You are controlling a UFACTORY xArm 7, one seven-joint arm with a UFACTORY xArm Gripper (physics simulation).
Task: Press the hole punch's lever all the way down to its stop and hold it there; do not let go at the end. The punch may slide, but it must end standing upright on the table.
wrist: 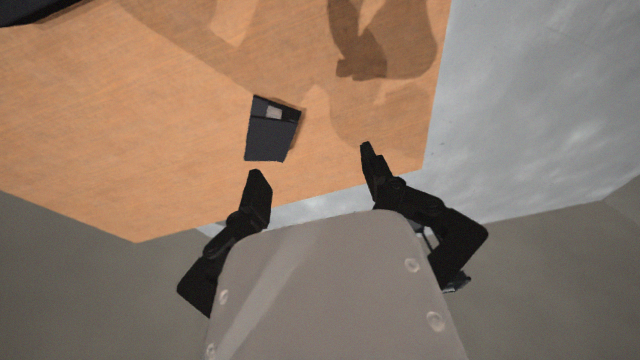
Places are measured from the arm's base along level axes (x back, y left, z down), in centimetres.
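Pixels of known places: gripper, fingertip midpoint: [312, 168].
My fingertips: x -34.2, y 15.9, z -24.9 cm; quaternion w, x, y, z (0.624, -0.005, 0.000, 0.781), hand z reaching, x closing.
Behind a point stands the place of what it marks.
The hole punch [270, 137] @(x -41.1, y 4.2, z -2.4 cm) stands on the wooden table, left of the middle of the wrist view. Its dark, flat lever plate faces the camera and covers most of the base. A small pale grey block shows on the dark strip at its far edge. From this angle I cannot tell how far down the lever is. My gripper [312, 168] @(x -34.2, y 15.9, z -24.9 cm) is open, with its two black fingers wide apart and nothing between them. The left fingertip shows just below the punch's near edge in the view, with a small gap between them. The right fingertip shows well to the right of the punch.
The wooden table [125, 150] @(x -30.6, y -31.4, z 4.7 cm) has its near edge below the punch and its right edge beyond the right finger. Part of a dark object [35, 9] @(x -11.9, y -11.4, z 0.3 cm) shows at the top left. Arm shadows lie across the far part of the table. A pale grey floor [525, 100] shows at the right.
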